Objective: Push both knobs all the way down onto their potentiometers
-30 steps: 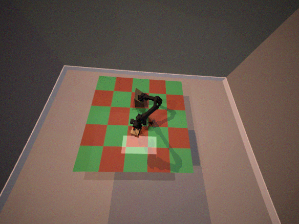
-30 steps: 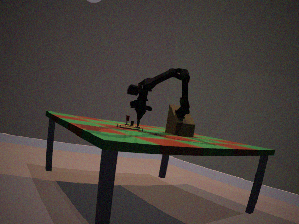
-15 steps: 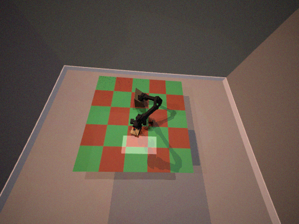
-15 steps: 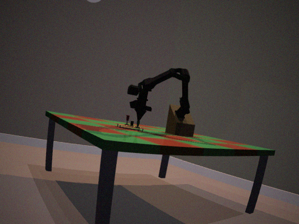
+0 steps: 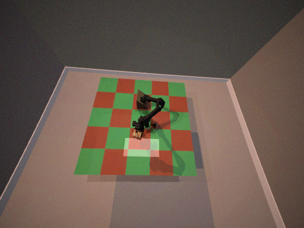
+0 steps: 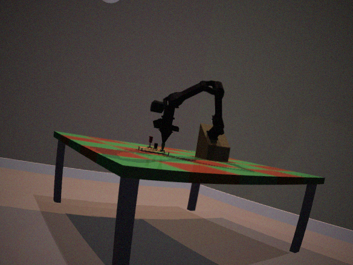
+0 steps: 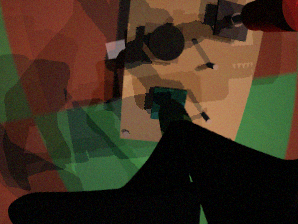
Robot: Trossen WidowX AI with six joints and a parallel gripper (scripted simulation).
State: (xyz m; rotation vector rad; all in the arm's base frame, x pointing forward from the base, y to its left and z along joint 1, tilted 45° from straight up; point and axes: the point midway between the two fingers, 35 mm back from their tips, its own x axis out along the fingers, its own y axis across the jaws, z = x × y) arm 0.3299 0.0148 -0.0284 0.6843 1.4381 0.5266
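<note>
Now: gripper tip 2 cm above the green knob. The rest, counted from my gripper tip: red knob: 5 cm ahead, 5 cm to the right, 1 cm above.
</note>
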